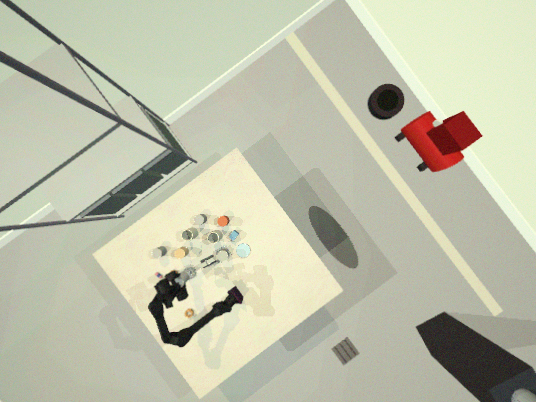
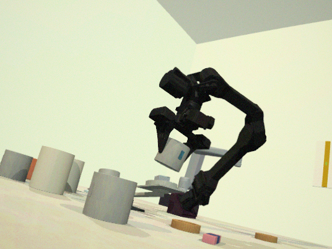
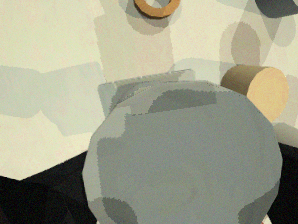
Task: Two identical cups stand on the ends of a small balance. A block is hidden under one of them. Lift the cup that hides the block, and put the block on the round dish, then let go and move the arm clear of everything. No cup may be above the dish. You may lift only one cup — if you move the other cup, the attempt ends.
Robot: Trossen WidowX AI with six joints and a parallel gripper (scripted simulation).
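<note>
Right now my gripper tip is 60 mm above the pale block and 10 mm to the left of it. Round my gripper tip: balance beam (140 mm to the right, 110 mm below); balance (140 mm to the right, 130 mm below); tan cylinder (130 mm ahead, 110 mm below, 30 mm to the right).
</note>
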